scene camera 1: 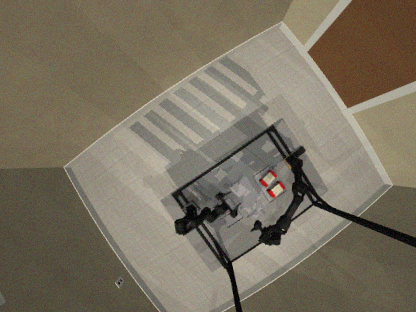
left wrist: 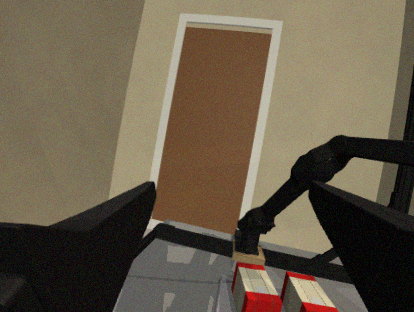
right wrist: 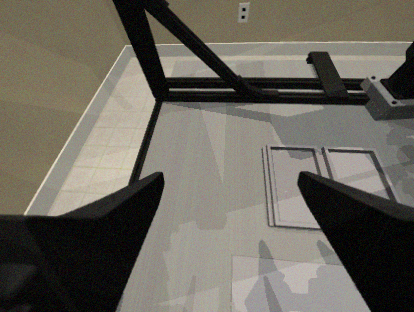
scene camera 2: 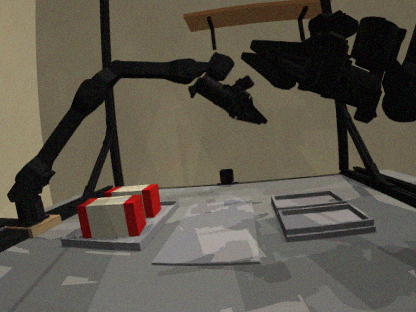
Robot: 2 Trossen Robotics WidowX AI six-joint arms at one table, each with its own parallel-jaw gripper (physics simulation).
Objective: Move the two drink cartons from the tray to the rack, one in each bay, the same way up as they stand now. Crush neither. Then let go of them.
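Places are measured from the left arm's base along level axes (x ahead, y left, z up), in centimetres.
Where they show: left gripper, fingertip midpoint: (scene camera 1: 236,197) (left wrist: 231,188) (scene camera 2: 245,50); right gripper, fingertip midpoint: (scene camera 1: 254,235) (right wrist: 229,177) (scene camera 2: 263,122); left arm's base, origin of the base link: (scene camera 1: 191,209) (right wrist: 401,88); right arm's base, origin of the base link: (scene camera 1: 291,160) (left wrist: 248,248) (scene camera 2: 32,220).
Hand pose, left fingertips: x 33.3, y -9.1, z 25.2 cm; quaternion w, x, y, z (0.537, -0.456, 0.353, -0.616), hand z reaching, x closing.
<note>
Each offset is from my left fingertips to the top centre of the thing. "spot": to the spot under its first point.
Two white cartons with red ends stand side by side on the grey tray {spot: dx +27.5, dy -4.7, dz -28.6 cm} (scene camera 2: 102,244). One carton {dx +28.1, dy -11.8, dz -22.2 cm} (scene camera 1: 268,178) (scene camera 2: 110,217) (left wrist: 257,287) is nearer in scene camera 2; the other carton {dx +27.3, dy -22.9, dz -22.2 cm} (scene camera 1: 276,189) (scene camera 2: 152,200) (left wrist: 309,290) is partly hidden behind it there. The grey rack {dx -13.5, dy -12.9, dz -27.6 cm} (scene camera 2: 330,231) (right wrist: 270,200) has two empty bays; the right finger covers part of it in the right wrist view. My left gripper (scene camera 1: 231,204) (scene camera 2: 247,50) (left wrist: 231,188) is open and empty, high above the table on the rack's side. My right gripper (scene camera 1: 256,226) (scene camera 2: 265,121) (right wrist: 229,177) is open and empty, raised well above the table, away from both cartons.
A thin flat sheet (scene camera 2: 175,252) (right wrist: 245,285) lies between tray and rack. Black frame posts (scene camera 2: 111,125) and rails (right wrist: 215,96) edge the table. The right arm's base stands on a tan block (scene camera 2: 45,226) (left wrist: 248,256) beyond the tray. A small black block (scene camera 2: 226,176) is at the far edge.
</note>
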